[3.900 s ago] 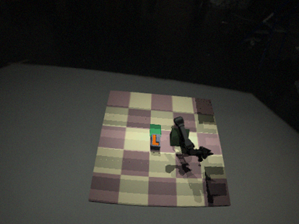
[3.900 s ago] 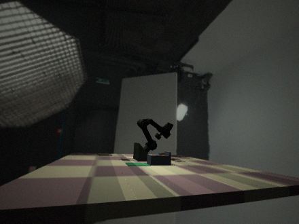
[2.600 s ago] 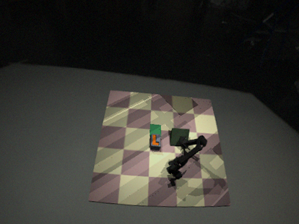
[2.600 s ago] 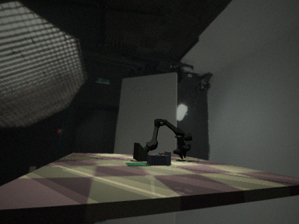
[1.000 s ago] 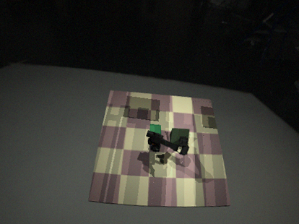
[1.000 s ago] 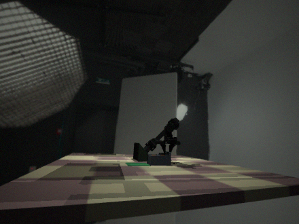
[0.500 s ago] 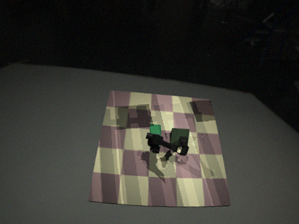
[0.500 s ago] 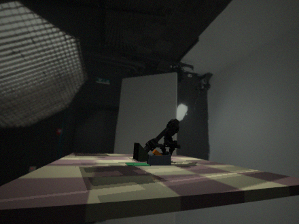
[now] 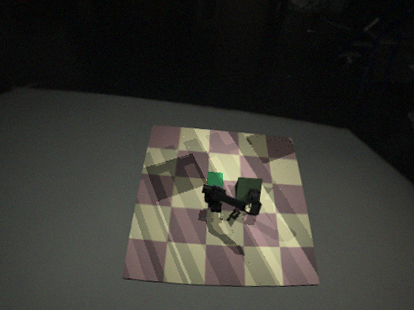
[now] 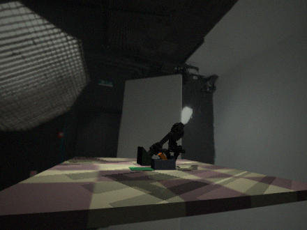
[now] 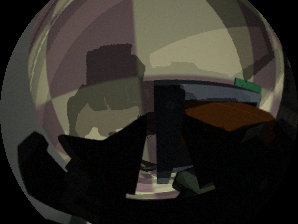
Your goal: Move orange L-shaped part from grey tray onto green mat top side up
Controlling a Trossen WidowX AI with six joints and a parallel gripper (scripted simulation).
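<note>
Now: gripper tip 1 cm past the orange L-shaped part, 5 cm to the left of it and 1 cm below it. Round my gripper tip: green mat: 1 cm behind, 22 cm to the right, 5 cm below.
</note>
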